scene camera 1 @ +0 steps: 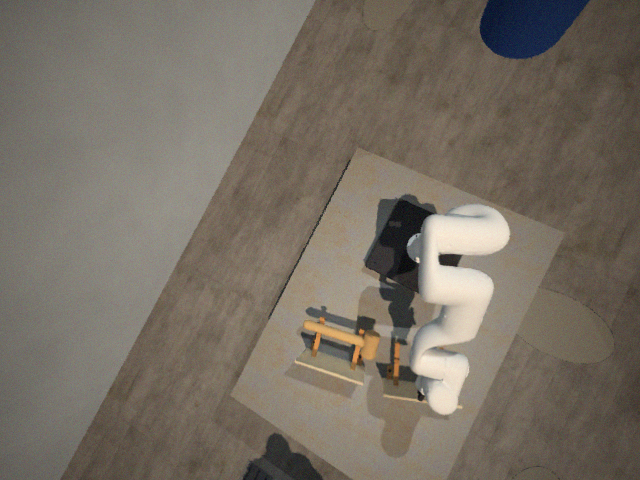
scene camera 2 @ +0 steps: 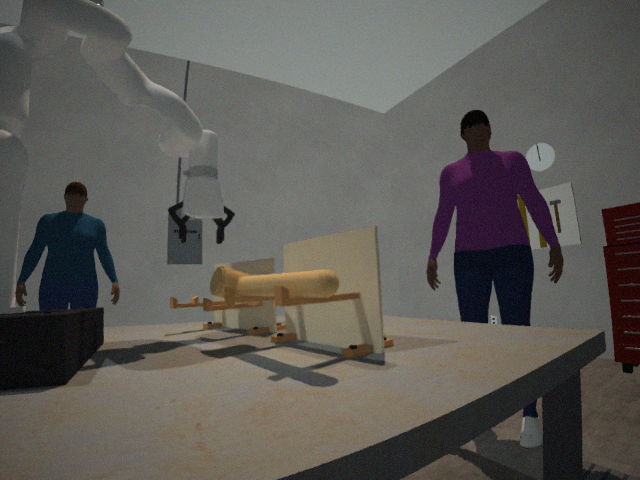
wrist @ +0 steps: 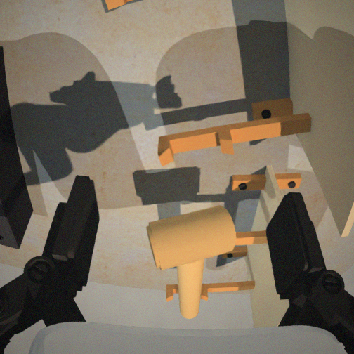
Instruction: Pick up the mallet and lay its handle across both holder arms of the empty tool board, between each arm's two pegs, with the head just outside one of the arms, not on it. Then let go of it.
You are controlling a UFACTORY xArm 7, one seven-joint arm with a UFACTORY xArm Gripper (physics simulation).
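Places are measured from the arm's base along level axes (x left, y up, z ahead), in centimetres.
Pixels of known places: gripper, between the fingertips: (scene camera 2: 201, 242).
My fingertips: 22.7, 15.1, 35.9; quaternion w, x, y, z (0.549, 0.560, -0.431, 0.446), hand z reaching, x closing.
Observation:
Behind a point stands the place of what it marks, as x, y, z.
The tan mallet (scene camera 1: 337, 333) @(-7.6, 5.7, 47.4) (scene camera 2: 284, 283) @(-13.5, 4.2, 48.3) (wrist: 192, 237) lies with its handle across both arms of one tool board (scene camera 1: 330, 364) @(-2.8, 4.4, 59.0) (scene camera 2: 336, 250) @(-6.0, 9.9, 60.2) (wrist: 265, 310), its head outside the arm nearer the other board. The empty tool board (scene camera 1: 399, 389) @(22.9, 3.4, 49.9) (scene camera 2: 261, 267) @(21.3, 8.6, 50.9) (wrist: 325, 95) stands beside it. One of its orange arms (scene camera 1: 397, 356) @(16.3, -0.3, 41.1) (wrist: 260, 131) shows clearly; the robot arm hides much of the other in the first scene view. My gripper (scene camera 2: 200, 240) @(22.7, 15.1, 35.9) (wrist: 188, 204) is open and empty, high above the boards. In the first scene view it is mostly hidden.
A black block (scene camera 1: 398, 232) @(-11.4, 0.4, 0.2) (scene camera 2: 36, 346) @(-14.8, -2.9, 16.2) (wrist: 7, 165) stands on the table (scene camera 1: 315, 281) @(-28.7, -7.8, 38.1) (scene camera 2: 206, 434) @(-31.8, -7.8, 36.8) by the robot's base. The white robot arm (scene camera 1: 460, 286) @(6.3, 61.6, 12.6) (scene camera 2: 149, 98) @(8.4, 45.5, 23.4) reaches over the table. Two people and a red cabinet (scene camera 2: 622, 289) stand beyond it.

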